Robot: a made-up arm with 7 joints. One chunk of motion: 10 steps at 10 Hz.
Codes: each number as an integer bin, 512 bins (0 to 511) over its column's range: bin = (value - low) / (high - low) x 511, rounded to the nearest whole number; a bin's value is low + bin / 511 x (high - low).
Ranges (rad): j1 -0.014..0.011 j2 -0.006..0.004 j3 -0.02..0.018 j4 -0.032..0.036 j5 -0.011..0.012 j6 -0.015..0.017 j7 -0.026..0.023
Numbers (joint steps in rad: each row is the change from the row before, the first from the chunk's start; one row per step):
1: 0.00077 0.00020 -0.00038 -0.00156 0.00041 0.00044 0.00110
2: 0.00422 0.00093 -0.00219 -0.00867 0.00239 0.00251 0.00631
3: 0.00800 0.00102 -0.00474 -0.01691 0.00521 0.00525 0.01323
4: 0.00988 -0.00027 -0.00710 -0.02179 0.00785 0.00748 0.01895
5: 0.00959 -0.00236 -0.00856 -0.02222 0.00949 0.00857 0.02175
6: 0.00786 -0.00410 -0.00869 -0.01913 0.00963 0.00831 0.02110
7: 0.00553 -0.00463 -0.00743 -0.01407 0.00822 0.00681 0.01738
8: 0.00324 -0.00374 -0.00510 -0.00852 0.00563 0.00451 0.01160
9: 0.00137 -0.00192 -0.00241 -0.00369 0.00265 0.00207 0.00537
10: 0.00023 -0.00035 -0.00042 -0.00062 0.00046 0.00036 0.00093
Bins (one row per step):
1: 302 317 264 229 254 247 283
2: 372 354 239 175 297 280 337
3: 450 359 205 113 360 323 409
4: 488 293 173 77 419 359 469
5: 482 186 154 73 455 376 498
6: 447 97 152 97 458 372 491
7: 399 70 169 135 427 348 452
8: 352 115 200 176 369 312 392
9: 314 208 237 213 303 273 327
10: 291 289 263 236 255 245 281

